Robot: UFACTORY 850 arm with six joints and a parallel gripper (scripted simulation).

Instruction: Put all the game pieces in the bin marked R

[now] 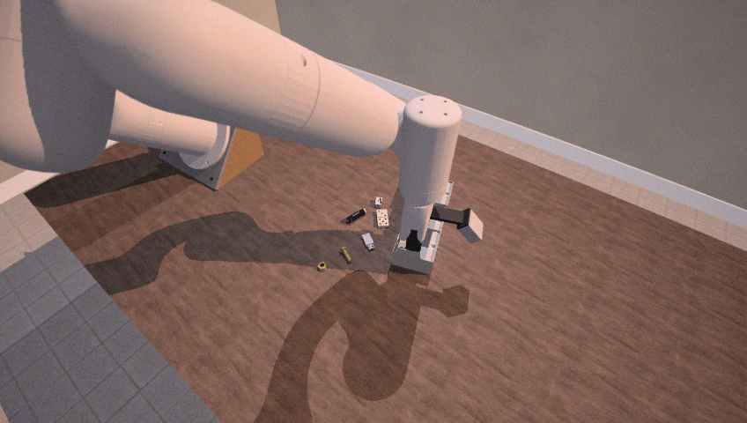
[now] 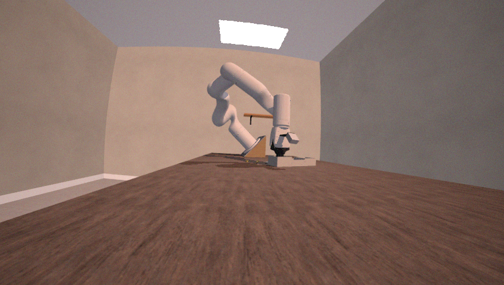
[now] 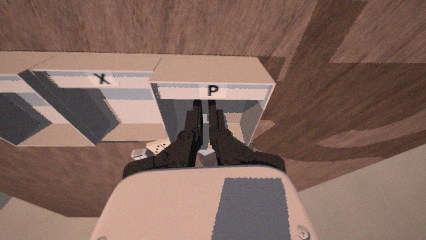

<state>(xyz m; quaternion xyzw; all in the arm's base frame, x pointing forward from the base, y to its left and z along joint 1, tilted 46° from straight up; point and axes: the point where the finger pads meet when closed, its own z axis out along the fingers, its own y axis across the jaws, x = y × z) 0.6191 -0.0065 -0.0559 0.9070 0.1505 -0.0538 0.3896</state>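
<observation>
Now: the bin 1 cm behind my hand, 8 cm to the left of it and 1 cm below it. The rest, counted from my hand: domino: 10 cm behind, 4 cm to the left, 3 cm below; white usb stick: 9 cm behind, 4 cm to the right, 3 cm below; yellow bolt: 12 cm behind, 9 cm to the right, 3 cm below.
</observation>
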